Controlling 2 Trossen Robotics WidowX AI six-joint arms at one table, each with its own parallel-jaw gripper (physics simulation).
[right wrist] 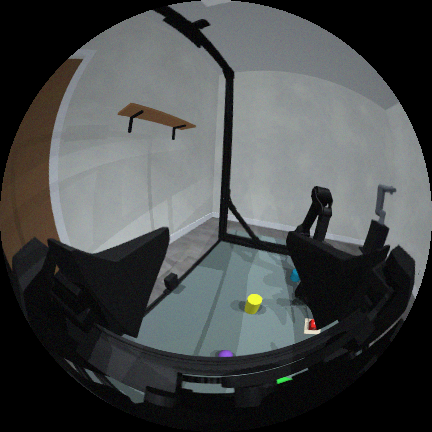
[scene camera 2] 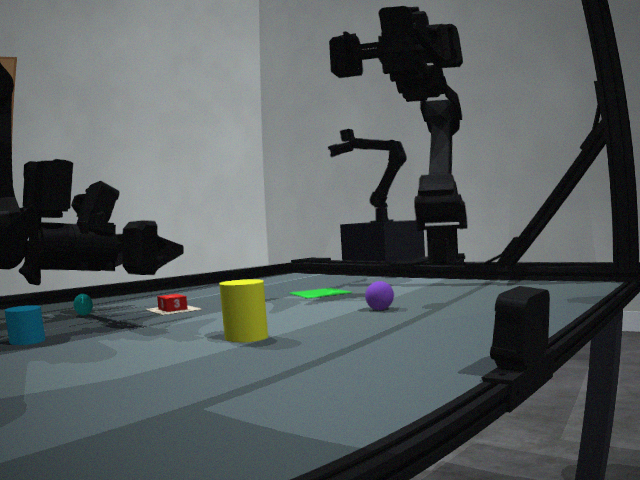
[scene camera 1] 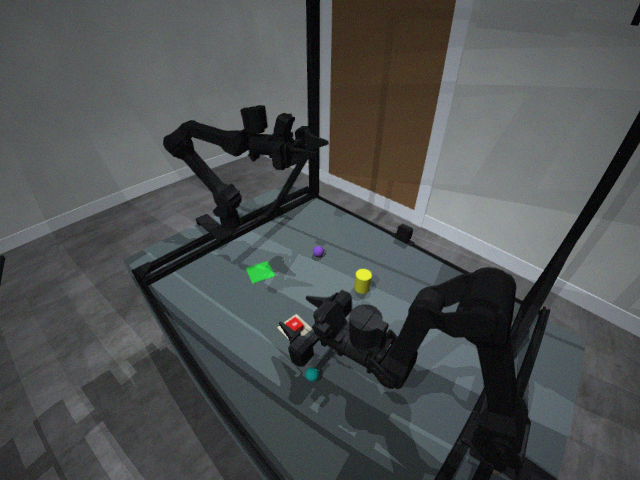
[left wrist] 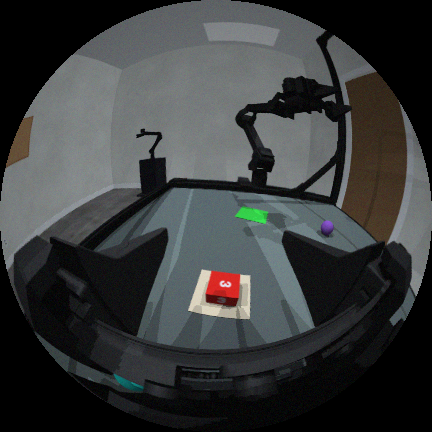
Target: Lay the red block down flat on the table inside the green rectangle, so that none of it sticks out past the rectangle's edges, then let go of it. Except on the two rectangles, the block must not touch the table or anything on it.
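Places are measured from the left arm's base along level axes (x right, y back, z down), in metres.
Where they show: left gripper, fingertip midpoint: (scene camera 2: 163, 250) (scene camera 1: 293, 309) (left wrist: 227, 235); right gripper, fingertip midpoint: (right wrist: 230, 235) (scene camera 2: 379, 30) (scene camera 1: 322, 148) (left wrist: 345, 98); left arm's base, link origin: (scene camera 1: 489, 447); right arm's base, link origin: (scene camera 2: 443, 263) (scene camera 1: 230, 225) (left wrist: 257, 184).
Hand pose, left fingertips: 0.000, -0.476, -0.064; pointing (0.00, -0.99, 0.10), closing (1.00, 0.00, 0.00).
Things, the pixels of their top centre, and the offset from my left fingertips, as dx, dy, dz. "pt": a spot on its surface instead.
- red block, top centre: (left wrist: 223, 283) (scene camera 2: 171, 296) (scene camera 1: 294, 324) (right wrist: 315, 323) +0.002, -0.004, +0.064
- cream rectangle, surface spot: (left wrist: 245, 310) (scene camera 1: 308, 327) pt +0.025, +0.021, +0.082
- green rectangle, surface spot: (scene camera 2: 320, 292) (left wrist: 252, 213) (scene camera 1: 260, 271) pt +0.089, -0.218, +0.082
- teal ball, top centre: (left wrist: 122, 375) (scene camera 2: 81, 294) (scene camera 1: 312, 371) -0.071, +0.109, +0.053
- yellow cylinder, top centre: (scene camera 2: 241, 282) (scene camera 1: 363, 274) (right wrist: 254, 298) +0.220, +0.059, +0.027
- purple ball, top centre: (scene camera 2: 379, 281) (left wrist: 329, 220) (right wrist: 225, 353) (scene camera 1: 318, 247) +0.256, -0.124, +0.049
- blue cylinder, top centre: (scene camera 2: 22, 308) (right wrist: 297, 271) +0.044, +0.243, +0.046
The red block (scene camera 1: 294, 323) (scene camera 2: 172, 302) (left wrist: 223, 287) (right wrist: 312, 325) lies flat on the cream rectangle (scene camera 1: 305, 331) (scene camera 2: 191, 308) (left wrist: 245, 310), with a white 3 on its faces. The green rectangle (scene camera 1: 260, 272) (scene camera 2: 320, 292) (left wrist: 252, 215) (right wrist: 284, 380) lies bare. My left gripper (scene camera 1: 294, 311) (scene camera 2: 178, 250) (left wrist: 227, 235) is open and empty, pointing level above the block; in the left wrist view the block shows below and between the fingers. My right gripper (scene camera 1: 319, 145) (right wrist: 230, 235) is open and empty, high above the table. A right finger partly hides the cream rectangle in the right wrist view.
A teal ball (scene camera 1: 311, 374) (scene camera 2: 82, 304) (left wrist: 128, 382) is near the cream rectangle. A yellow cylinder (scene camera 1: 362, 281) (scene camera 2: 244, 311) (right wrist: 253, 304), a purple ball (scene camera 1: 318, 251) (scene camera 2: 379, 296) (left wrist: 327, 228) (right wrist: 226, 354) and a blue cylinder (scene camera 2: 24, 325) (right wrist: 295, 275) also stand on the table.
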